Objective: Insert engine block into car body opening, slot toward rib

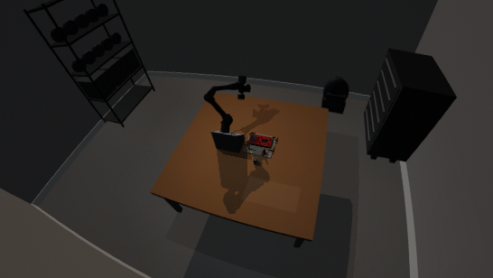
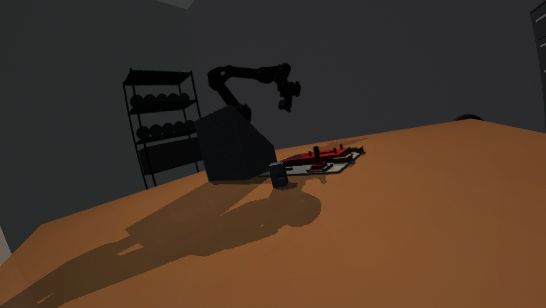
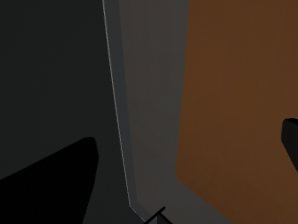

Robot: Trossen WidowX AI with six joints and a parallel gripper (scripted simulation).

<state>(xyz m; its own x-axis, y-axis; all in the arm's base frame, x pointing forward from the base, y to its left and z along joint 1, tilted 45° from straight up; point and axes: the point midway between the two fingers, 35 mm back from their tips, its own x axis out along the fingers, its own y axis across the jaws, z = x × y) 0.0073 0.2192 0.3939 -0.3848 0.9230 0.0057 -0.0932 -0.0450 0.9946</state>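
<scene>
The grey engine block is 59 cm to the right of my gripper tip, 33 cm ahead of it and 21 cm below it. Also, from my gripper tip: grey baseplate (39 cm to the right, 31 cm ahead, 23 cm below).
</scene>
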